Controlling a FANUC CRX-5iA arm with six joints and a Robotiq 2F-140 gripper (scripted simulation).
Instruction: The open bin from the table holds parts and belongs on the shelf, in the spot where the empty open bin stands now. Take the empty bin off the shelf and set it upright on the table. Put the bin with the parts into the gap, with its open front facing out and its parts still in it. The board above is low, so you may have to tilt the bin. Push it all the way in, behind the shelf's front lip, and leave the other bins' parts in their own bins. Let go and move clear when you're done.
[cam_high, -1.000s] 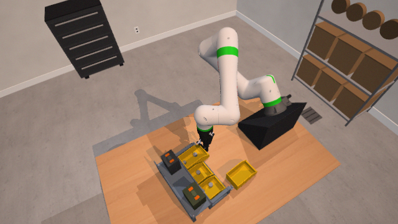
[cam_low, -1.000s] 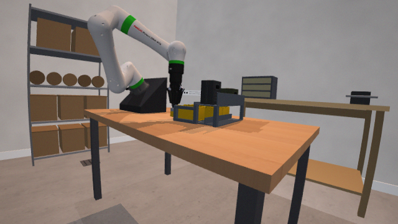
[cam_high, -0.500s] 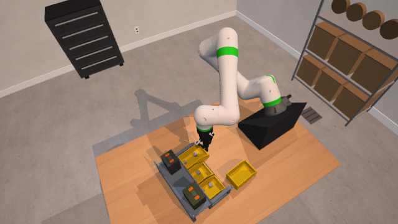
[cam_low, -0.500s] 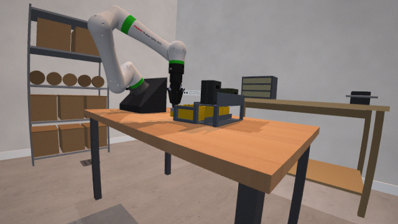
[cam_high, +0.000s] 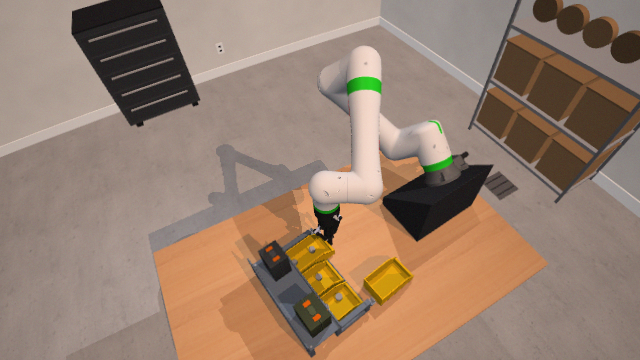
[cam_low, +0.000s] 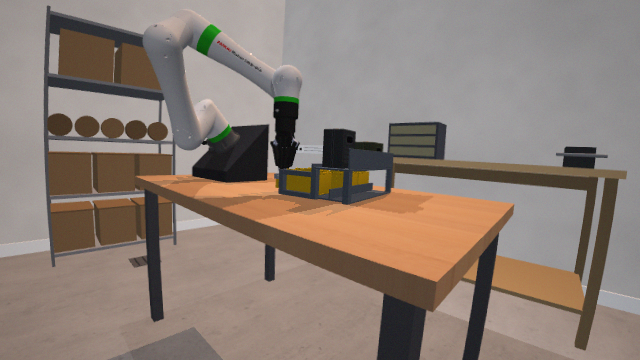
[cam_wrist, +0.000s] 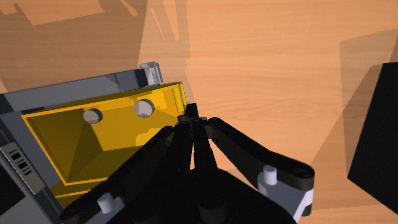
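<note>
Right now my hand is 70 mm short of the grey round part, 30 mm above it and 20 mm to the left of it. From my hand the other things lie so: grey shelf 170 mm ahead, 120 mm to the left, 20 mm above.
</note>
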